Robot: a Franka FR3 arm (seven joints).
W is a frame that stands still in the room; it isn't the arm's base.
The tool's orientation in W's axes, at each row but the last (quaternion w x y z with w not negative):
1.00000, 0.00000, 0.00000, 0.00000
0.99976, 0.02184, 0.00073, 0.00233
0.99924, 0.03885, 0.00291, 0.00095
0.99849, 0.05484, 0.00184, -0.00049
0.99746, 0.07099, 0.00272, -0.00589
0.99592, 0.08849, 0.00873, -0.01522
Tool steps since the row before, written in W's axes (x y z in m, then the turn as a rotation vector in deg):
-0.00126, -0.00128, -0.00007, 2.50, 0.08, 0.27
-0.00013, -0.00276, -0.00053, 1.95, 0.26, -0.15
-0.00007, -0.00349, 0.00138, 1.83, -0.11, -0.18
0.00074, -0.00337, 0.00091, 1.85, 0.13, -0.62
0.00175, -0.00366, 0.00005, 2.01, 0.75, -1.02
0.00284, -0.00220, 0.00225, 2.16, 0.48, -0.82
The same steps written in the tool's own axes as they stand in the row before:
-0.00126, -0.00128, -0.00007, 2.50, 0.08, 0.27
-0.00014, -0.00278, -0.00041, 1.95, 0.24, -0.16
-0.00009, -0.00337, 0.00165, 1.83, -0.13, -0.16
0.00074, -0.00325, 0.00128, 1.85, 0.06, -0.62
0.00179, -0.00359, 0.00058, 2.01, 0.62, -1.11
0.00286, -0.00168, 0.00264, 2.16, 0.40, -0.86

